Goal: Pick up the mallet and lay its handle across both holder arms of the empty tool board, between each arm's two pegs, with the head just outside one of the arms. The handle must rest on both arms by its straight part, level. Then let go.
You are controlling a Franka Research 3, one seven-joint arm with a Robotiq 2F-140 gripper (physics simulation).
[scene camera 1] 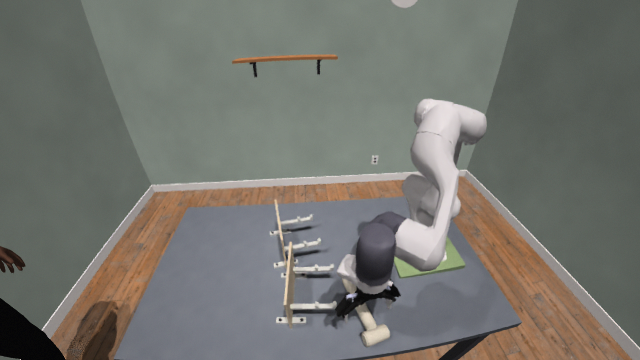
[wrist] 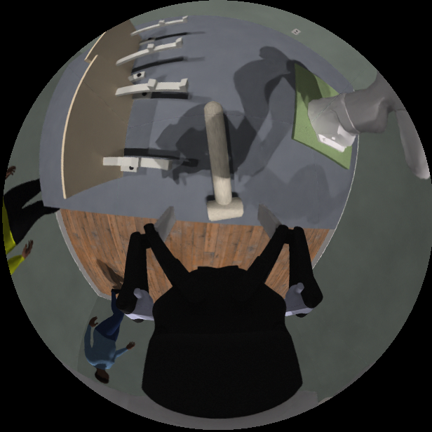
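Observation:
The pale wooden mallet [scene camera 1: 366, 317] [wrist: 218, 155] lies on the table, right of the near board's arms, its head toward the table's front edge. My gripper [scene camera 1: 367, 305] [wrist: 216, 212] is open and empty above the mallet, its fingers spread wide to either side of it; it hides part of the handle in the scene view. The near tool board [scene camera 1: 289, 290] [wrist: 97, 130] stands upright with two white pegged arms, a front arm [scene camera 1: 310, 306] [wrist: 150, 163] and a rear arm [scene camera 1: 311, 269] [wrist: 160, 87]. No tool rests on them.
A far tool board [scene camera 1: 280, 225] stands behind the near one, with two more arms [scene camera 1: 305, 245] [scene camera 1: 295, 221] that hold no tool. The robot's base stands on a green mat [scene camera 1: 412, 271] [wrist: 302, 120] at the right of the grey table [scene camera 1: 215, 280].

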